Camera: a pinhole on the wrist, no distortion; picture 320 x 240 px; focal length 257.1 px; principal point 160.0 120.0 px. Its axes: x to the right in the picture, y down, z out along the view. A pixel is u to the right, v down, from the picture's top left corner.
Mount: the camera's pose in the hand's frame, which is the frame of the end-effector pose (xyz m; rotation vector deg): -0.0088 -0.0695 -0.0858 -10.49 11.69 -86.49
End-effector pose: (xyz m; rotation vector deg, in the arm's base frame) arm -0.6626 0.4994 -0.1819 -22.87 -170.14 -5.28
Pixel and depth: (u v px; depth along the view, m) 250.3 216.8 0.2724
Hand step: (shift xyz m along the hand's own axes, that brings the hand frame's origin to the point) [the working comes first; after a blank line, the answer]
In the camera's frame: 0.0957 0.1026 0.2724

0.1623 -0.1614 0.1512
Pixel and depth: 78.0 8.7 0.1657
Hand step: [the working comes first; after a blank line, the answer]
In the camera's frame: -0.0528 -0.0717 0.1657

-0.0401 -0.0217 0.0934
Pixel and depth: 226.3 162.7 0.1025
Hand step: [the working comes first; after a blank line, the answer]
In the camera's frame: 0.0264 0.0170 0.1025

0.0342 -0.0957 0.0088
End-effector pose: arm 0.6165 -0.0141 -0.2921 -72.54 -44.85 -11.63
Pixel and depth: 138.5 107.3 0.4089
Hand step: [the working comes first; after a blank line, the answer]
In the camera's frame: -0.0342 -0.0202 0.4089

0.0705 -0.0392 0.3162
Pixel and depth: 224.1 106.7 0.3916
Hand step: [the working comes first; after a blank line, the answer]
In the camera's frame: 0.0976 -0.0203 0.3916

0.0728 -0.1707 0.2968
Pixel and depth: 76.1 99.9 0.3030
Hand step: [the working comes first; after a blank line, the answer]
In the camera's frame: -0.0989 -0.0237 0.3030

0.0378 0.0259 0.2156
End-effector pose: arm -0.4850 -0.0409 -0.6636 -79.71 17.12 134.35
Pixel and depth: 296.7 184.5 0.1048
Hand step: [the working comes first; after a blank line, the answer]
In the camera's frame: 0.0557 0.0263 0.1048

0.0452 -0.1244 0.0082
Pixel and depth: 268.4 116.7 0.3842
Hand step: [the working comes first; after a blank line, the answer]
In the camera's frame: 0.1620 -0.0049 0.3842

0.0891 -0.2341 0.2846
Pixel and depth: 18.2 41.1 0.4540
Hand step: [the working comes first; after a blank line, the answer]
In the camera's frame: -0.2504 -0.1393 0.4540

-0.0446 0.1700 0.3934
